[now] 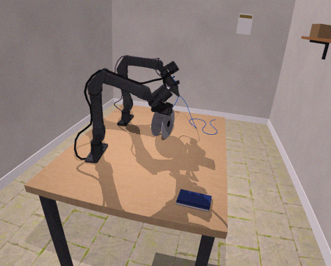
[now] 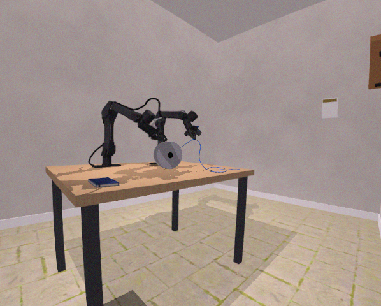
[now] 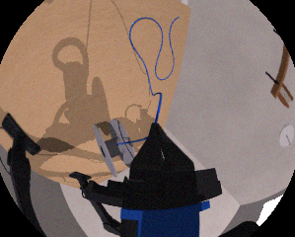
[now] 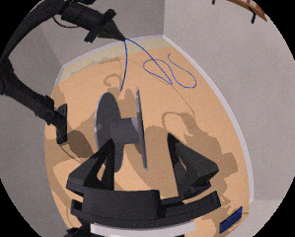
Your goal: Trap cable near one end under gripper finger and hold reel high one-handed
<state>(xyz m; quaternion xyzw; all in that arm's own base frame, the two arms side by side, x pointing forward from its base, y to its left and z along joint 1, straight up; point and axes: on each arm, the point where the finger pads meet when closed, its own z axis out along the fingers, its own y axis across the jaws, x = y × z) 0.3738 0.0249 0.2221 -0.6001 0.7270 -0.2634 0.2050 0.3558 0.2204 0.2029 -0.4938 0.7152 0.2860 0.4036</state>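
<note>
The grey reel lies 21 cm to the right of my left hand, 13 cm below it and 6 cm behind it. Also, from my left hand: blue book: 78 cm to the right, 22 cm below, 19 cm ahead.
Right now my right hand is 20 mm past the grey reel, 60 mm to the right of it and 110 mm above it. Also, from my right hand: blue book: 230 mm ahead, 510 mm to the right, 200 mm below.
</note>
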